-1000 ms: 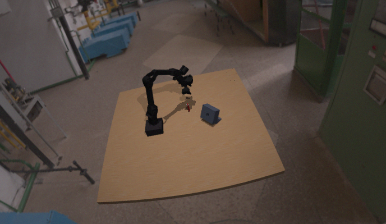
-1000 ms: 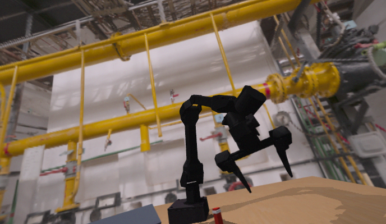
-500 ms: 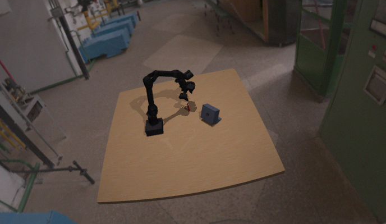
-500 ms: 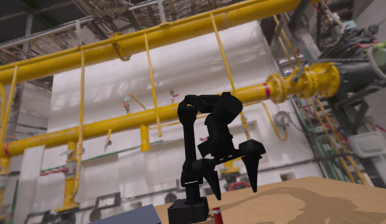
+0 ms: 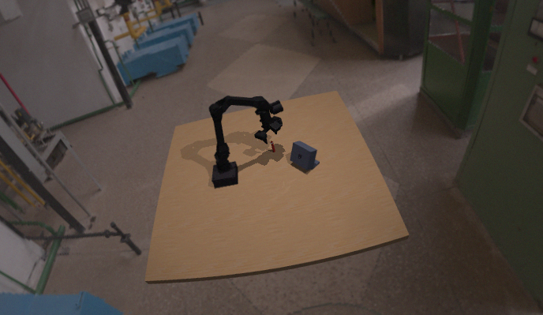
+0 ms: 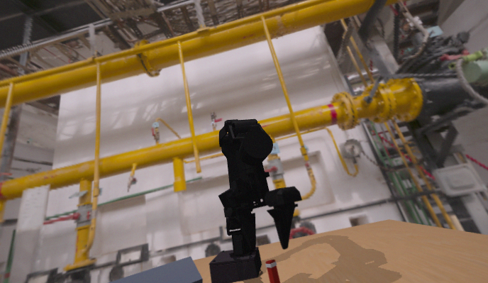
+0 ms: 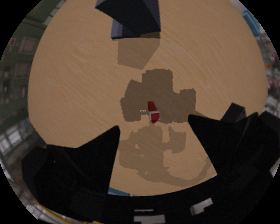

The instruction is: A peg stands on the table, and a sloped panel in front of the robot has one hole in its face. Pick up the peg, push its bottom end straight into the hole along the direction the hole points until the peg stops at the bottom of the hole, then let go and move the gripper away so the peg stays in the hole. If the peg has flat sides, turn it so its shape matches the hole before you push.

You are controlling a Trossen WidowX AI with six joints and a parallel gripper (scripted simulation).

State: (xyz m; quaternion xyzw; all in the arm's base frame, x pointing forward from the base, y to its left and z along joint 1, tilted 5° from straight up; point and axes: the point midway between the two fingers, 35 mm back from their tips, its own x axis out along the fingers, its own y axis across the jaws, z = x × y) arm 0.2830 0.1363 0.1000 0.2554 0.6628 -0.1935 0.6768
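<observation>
The red peg lies 4 cm below my gripper tip. From my gripper tip the other things lie so: grey-blue sloped panel (17 cm ahead, 14 cm to the right, 3 cm below).
</observation>
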